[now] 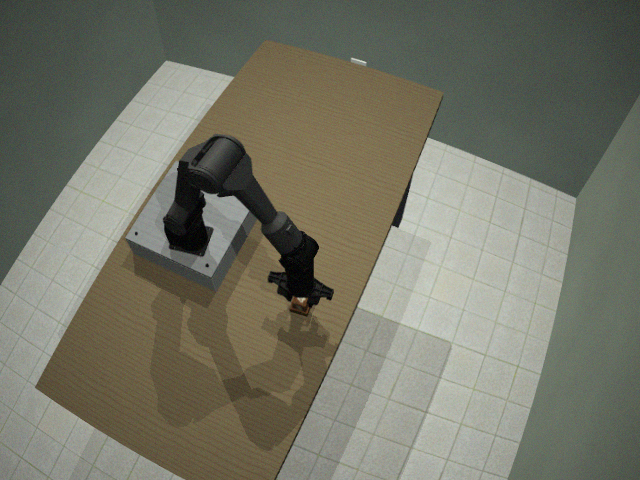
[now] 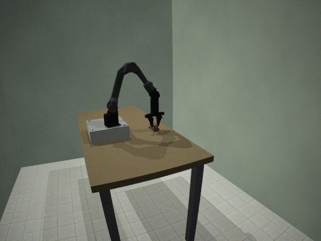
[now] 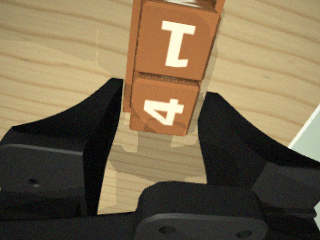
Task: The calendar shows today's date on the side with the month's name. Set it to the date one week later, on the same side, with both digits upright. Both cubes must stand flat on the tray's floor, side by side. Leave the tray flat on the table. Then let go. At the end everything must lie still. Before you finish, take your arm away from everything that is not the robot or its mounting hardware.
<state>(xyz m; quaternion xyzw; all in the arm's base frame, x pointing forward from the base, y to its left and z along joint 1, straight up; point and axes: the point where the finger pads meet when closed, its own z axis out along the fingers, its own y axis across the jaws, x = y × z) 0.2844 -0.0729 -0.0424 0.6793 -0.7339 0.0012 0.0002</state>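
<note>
The cube is 10 mm below my hand. The rest, counted from my hand: brown tray 30 mm below, 20 mm to the left.
</note>
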